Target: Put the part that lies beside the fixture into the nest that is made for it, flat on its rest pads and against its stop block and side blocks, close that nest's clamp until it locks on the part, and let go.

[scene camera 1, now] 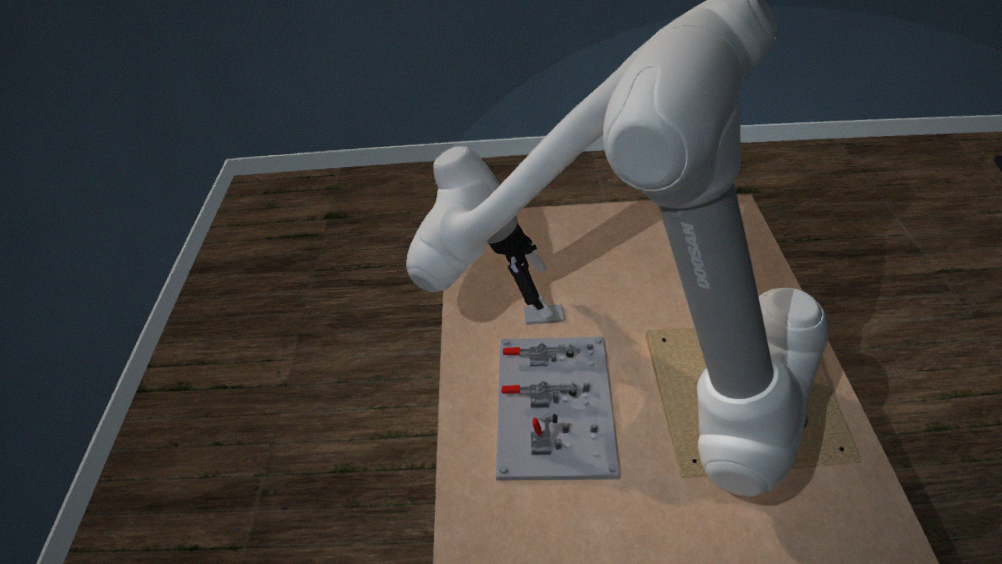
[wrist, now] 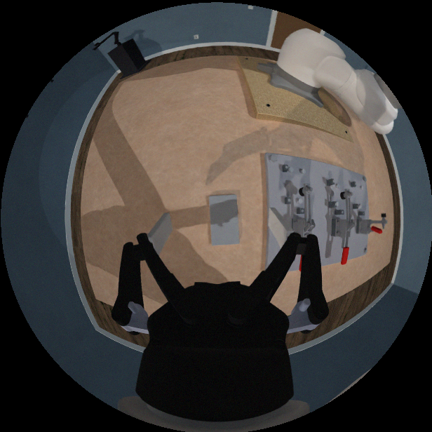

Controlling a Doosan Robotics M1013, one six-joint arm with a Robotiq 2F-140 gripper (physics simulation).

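Note:
The part, a flat grey rectangular plate, lies on the table beside the fixture. My gripper is open and empty above the part. In the wrist view the part shows between the two spread fingertips, lower than they are. The fixture has three toggle clamps. The clamp nearest the part and the middle clamp have their red handles and arms lying low. The far clamp has its red handle and black-tipped arm raised. Small blocks and light pads stand by the clamps.
The robot's base stands on a yellowish board to the right of the fixture. The tan table carries the fixture and the board. A black object stands beyond the table in the wrist view.

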